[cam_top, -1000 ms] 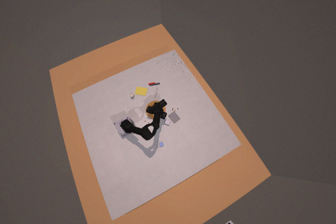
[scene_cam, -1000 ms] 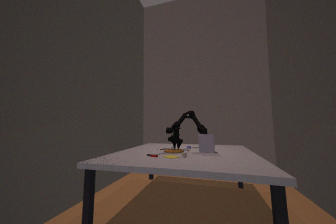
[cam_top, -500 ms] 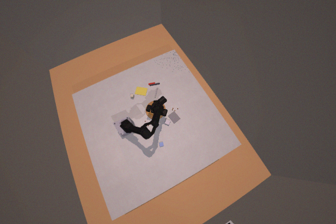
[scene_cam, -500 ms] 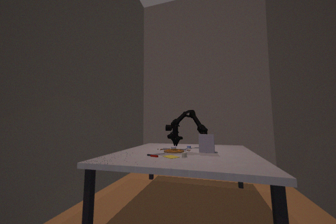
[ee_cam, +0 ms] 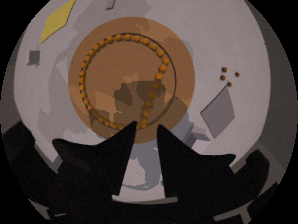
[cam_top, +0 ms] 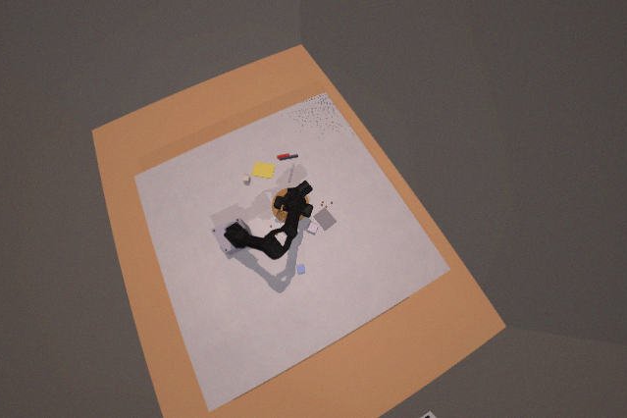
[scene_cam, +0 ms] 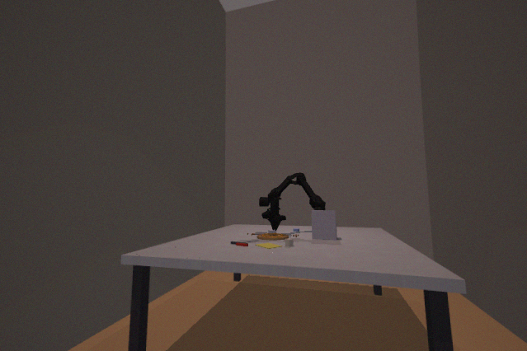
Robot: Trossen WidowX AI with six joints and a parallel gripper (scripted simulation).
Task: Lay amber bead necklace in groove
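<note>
My gripper tip is 60 mm to the right of the round bead board and 30 mm above it. The rest, counted from my gripper tip: blue cube 270 mm to the right, 120 mm behind, 30 mm below; then thin grey bar 230 mm to the left, 100 mm ahead, 40 mm below; then grey square plate 120 mm ahead, 100 mm to the right, 40 mm below.
</note>
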